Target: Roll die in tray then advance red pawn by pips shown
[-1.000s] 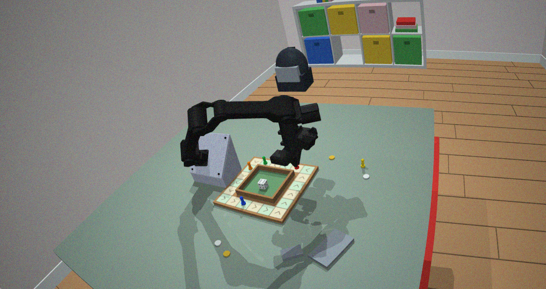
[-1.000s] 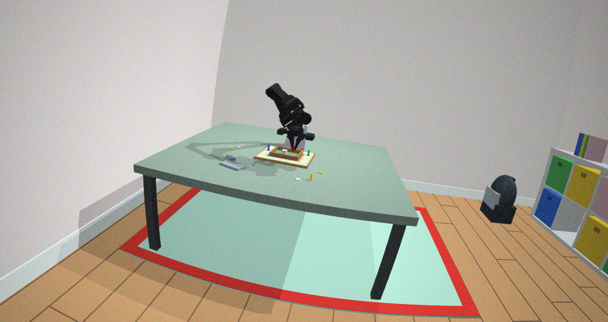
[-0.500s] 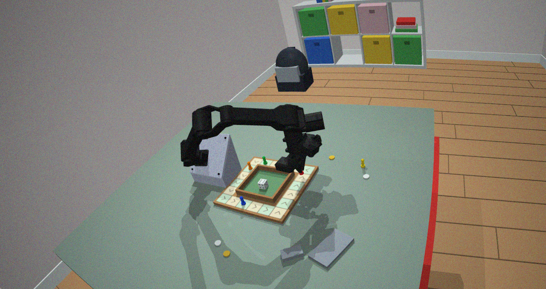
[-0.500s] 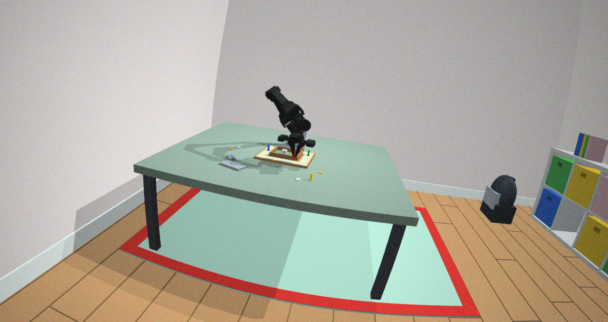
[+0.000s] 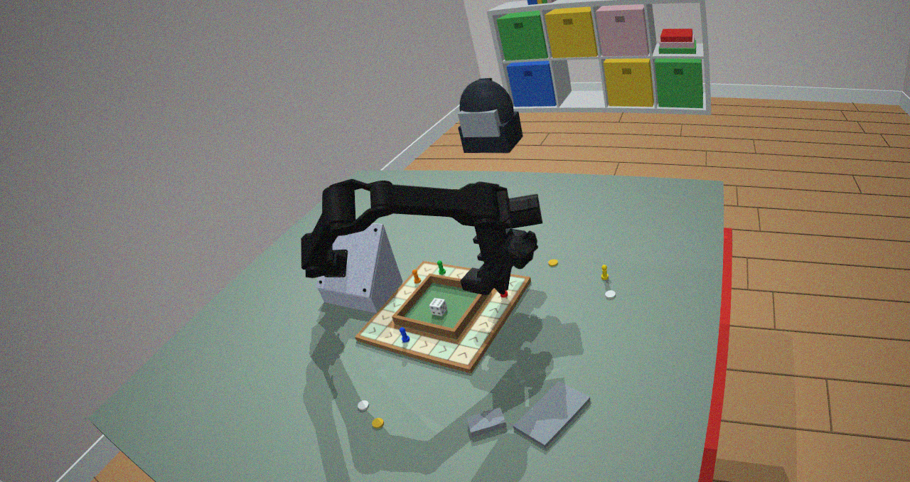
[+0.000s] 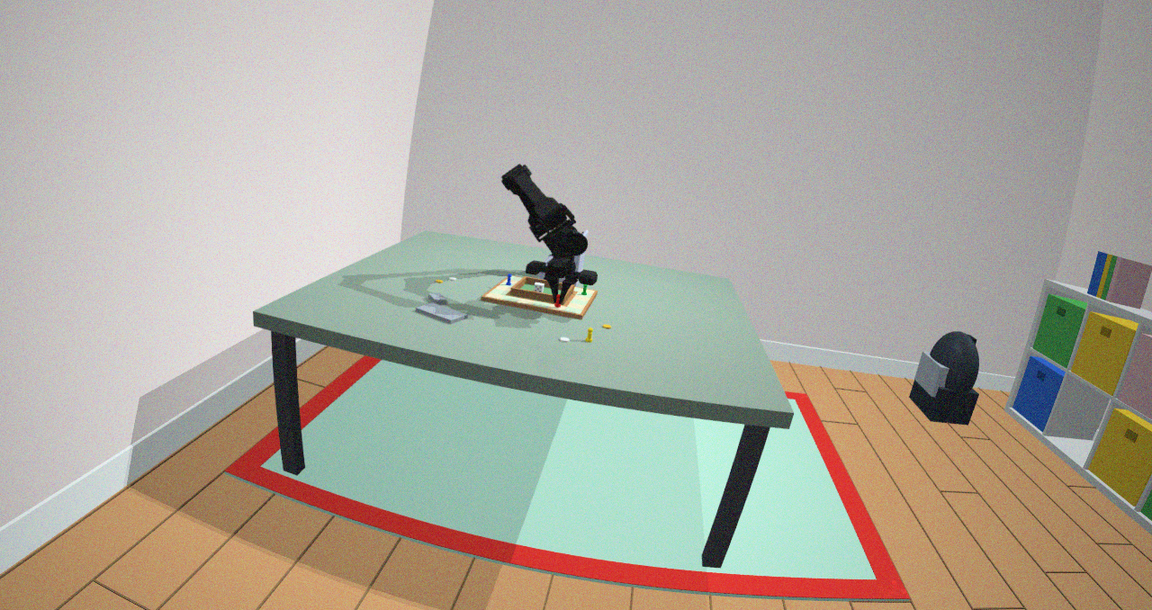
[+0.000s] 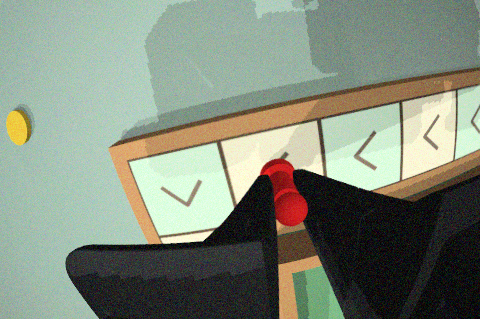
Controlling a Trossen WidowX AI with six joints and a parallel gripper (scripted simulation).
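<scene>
Now: the red pawn 10 mm above my gripper tip. Round my gripper tip: green pawn (170 mm behind, 70 mm to the left); white die (130 mm behind, 60 mm to the right); green tray (120 mm behind, 50 mm to the right, 20 mm below).
</scene>
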